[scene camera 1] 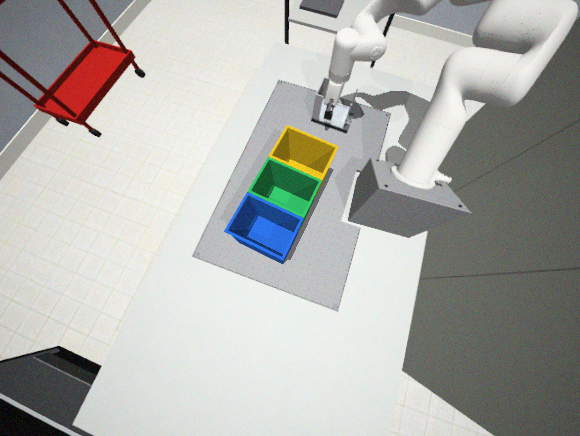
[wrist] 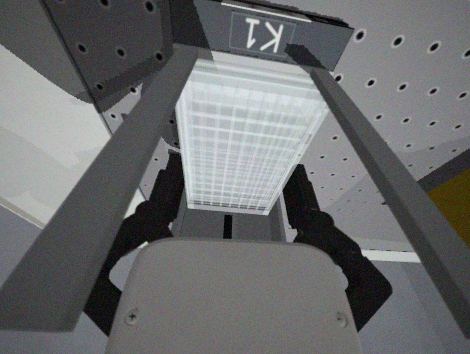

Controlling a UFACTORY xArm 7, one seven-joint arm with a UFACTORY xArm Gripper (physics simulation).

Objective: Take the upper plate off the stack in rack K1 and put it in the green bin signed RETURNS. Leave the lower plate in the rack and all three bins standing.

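Places are measured from the arm's base along level axes (x left, y back, z up), in metres.
Pixels of known places: gripper, fingertip midpoint: (scene camera 1: 330,110) (wrist: 236,170); arm's base at its link origin: (scene camera 1: 411,178).
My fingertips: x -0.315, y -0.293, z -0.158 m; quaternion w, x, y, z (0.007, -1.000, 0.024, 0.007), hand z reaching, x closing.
For each thing: its top centre in the pictures, then the offset to it from my fingertips. "*": a spot on its surface instead. Level surfaces: height alone.
- rack K1 at a spot on its surface: (wrist: 320,47) * dy +0.081, dx +0.041, dz -0.023 m
- green bin at its top centre: (scene camera 1: 285,185) dy -0.053, dx +0.445, dz +0.140 m
- yellow bin at its top centre: (scene camera 1: 304,151) dy -0.034, dx +0.316, dz +0.140 m
- blue bin at its top centre: (scene camera 1: 264,224) dy -0.072, dx +0.575, dz +0.140 m
- grey perforated mat at its surface level: dz -0.040 m
The stack of clear, gridded plates (scene camera 1: 342,115) (wrist: 245,135) sits in rack K1 (scene camera 1: 337,129) (wrist: 320,47), between its grey side posts. The upper plate's top faces the wrist camera; the lower plate is mostly hidden under it. My gripper (scene camera 1: 330,111) (wrist: 236,170) is open and empty at the rack, its dark fingers showing on either side of the stack in the wrist view. Their height against the two plates is hard to tell. The green bin (scene camera 1: 303,204) stands upright between the yellow bin (scene camera 1: 305,150) (wrist: 454,207) and the blue bin (scene camera 1: 272,227). Its RETURNS sign is not readable.
The bins stand in a row on the grey perforated mat (scene camera 1: 305,280) (wrist: 390,102), with the yellow one nearest the rack. The arm's grey pedestal (scene camera 1: 400,210) stands right of the bins. A red cart (scene camera 1: 92,82) is off the table at the upper left.
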